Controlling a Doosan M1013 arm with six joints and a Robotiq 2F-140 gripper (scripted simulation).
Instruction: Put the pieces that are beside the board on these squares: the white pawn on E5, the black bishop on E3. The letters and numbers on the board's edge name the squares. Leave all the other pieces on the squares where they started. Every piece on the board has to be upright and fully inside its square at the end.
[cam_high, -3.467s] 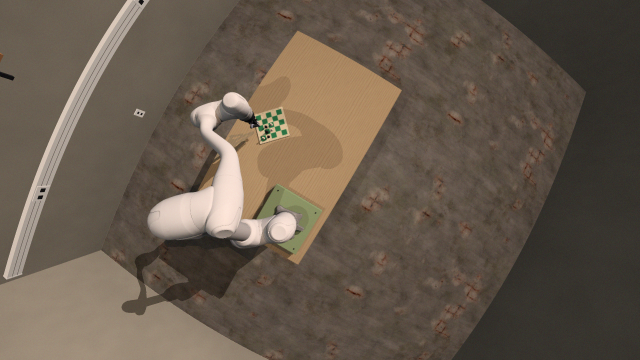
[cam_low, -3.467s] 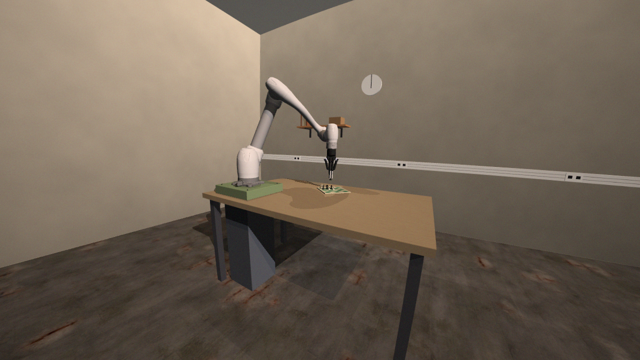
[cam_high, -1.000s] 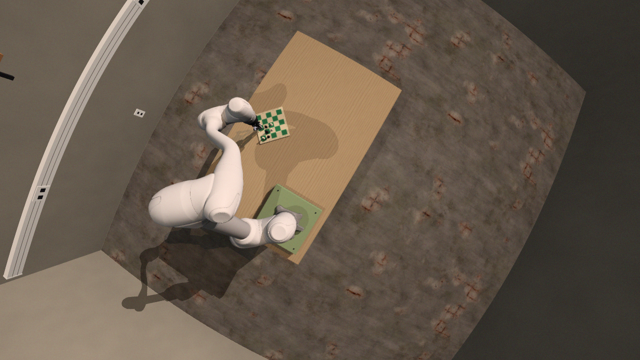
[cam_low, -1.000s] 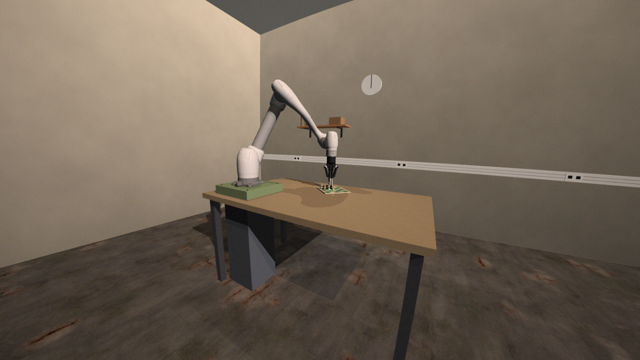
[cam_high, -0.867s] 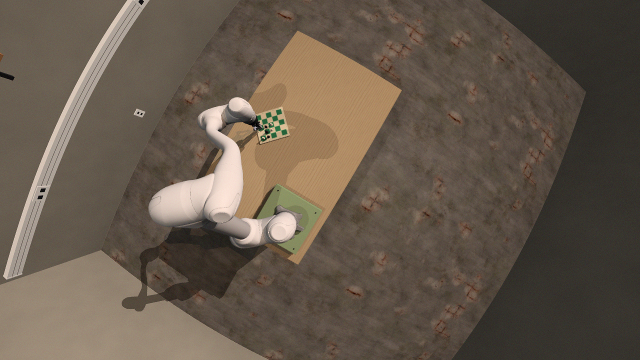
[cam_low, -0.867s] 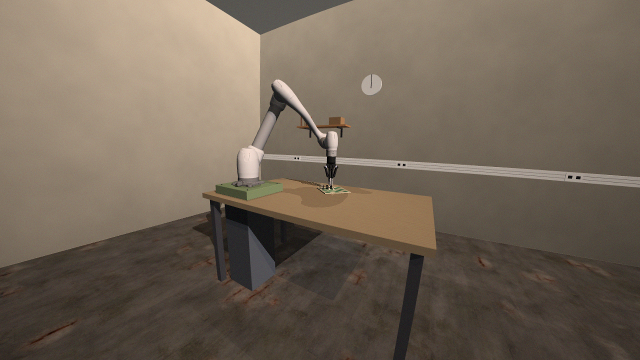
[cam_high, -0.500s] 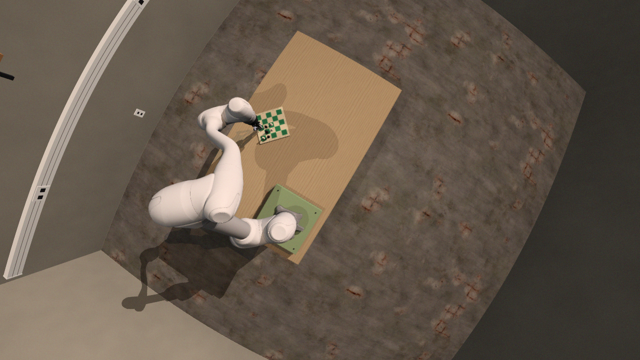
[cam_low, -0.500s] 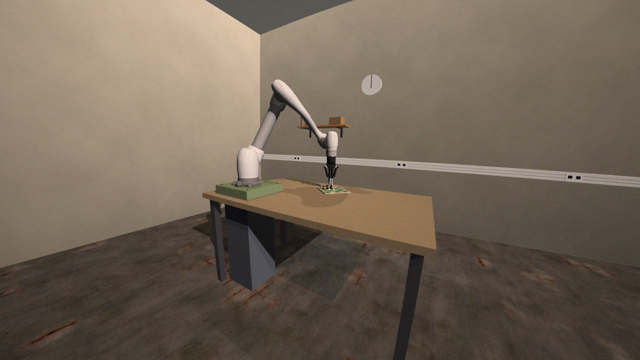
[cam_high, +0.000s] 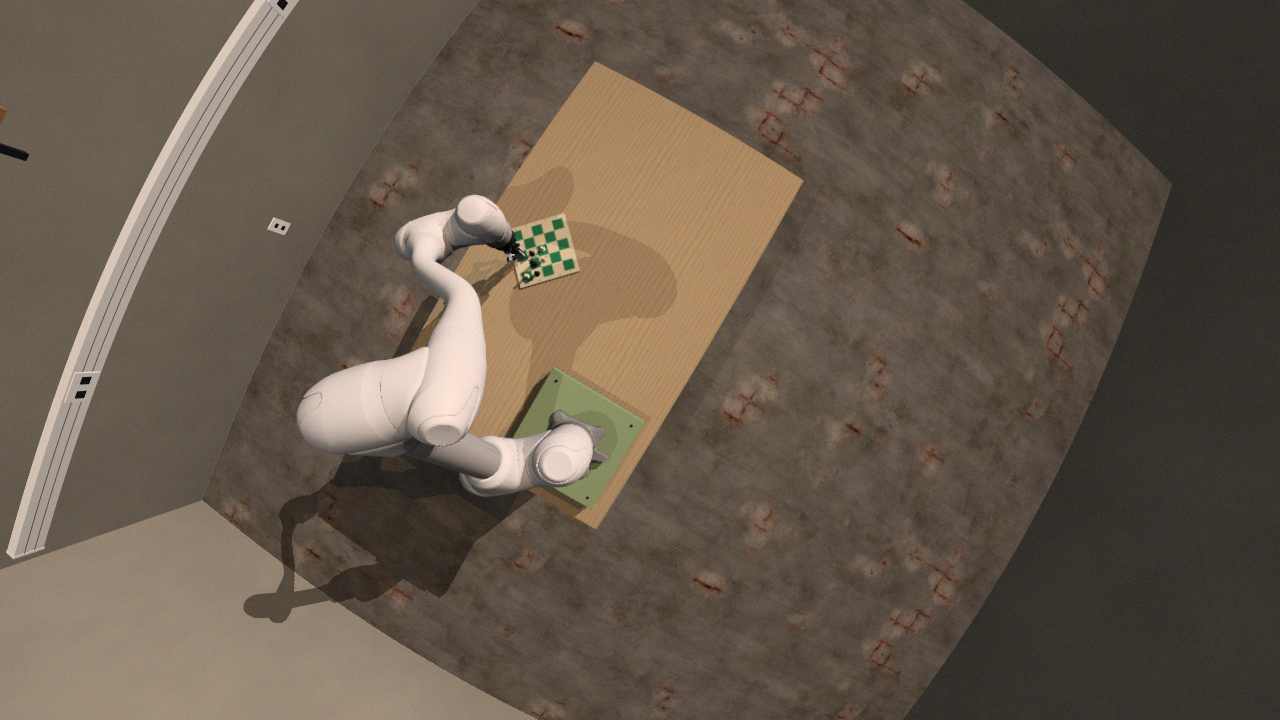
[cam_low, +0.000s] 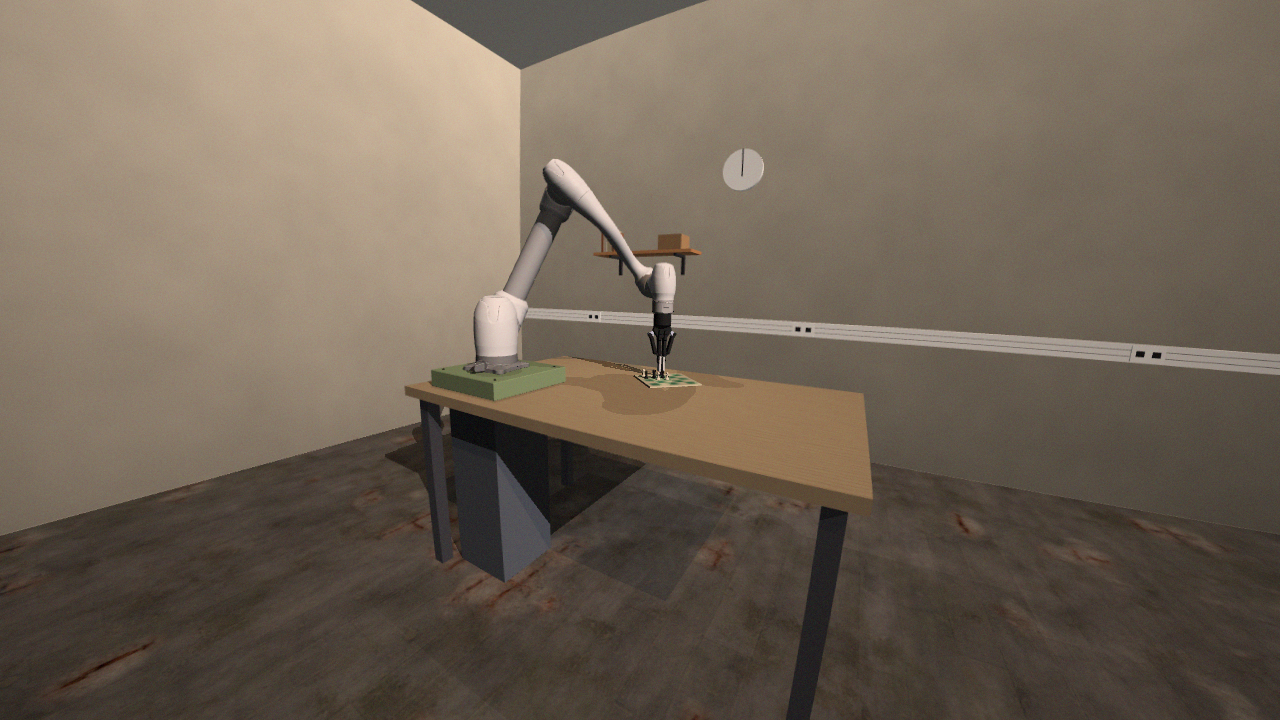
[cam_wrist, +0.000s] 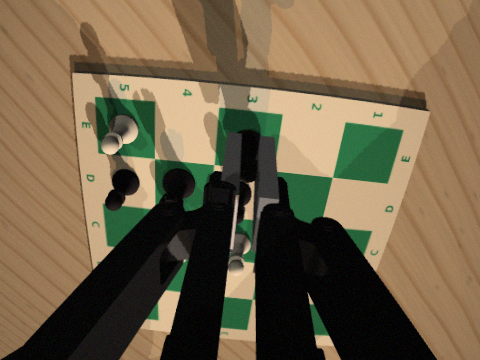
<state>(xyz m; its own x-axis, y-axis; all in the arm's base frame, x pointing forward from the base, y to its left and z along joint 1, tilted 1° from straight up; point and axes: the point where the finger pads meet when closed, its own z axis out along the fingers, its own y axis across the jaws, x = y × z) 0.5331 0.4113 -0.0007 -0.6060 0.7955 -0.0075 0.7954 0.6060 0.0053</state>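
The chessboard lies 60 mm to the right of my hand, 60 mm below it and 40 mm ahead of it.
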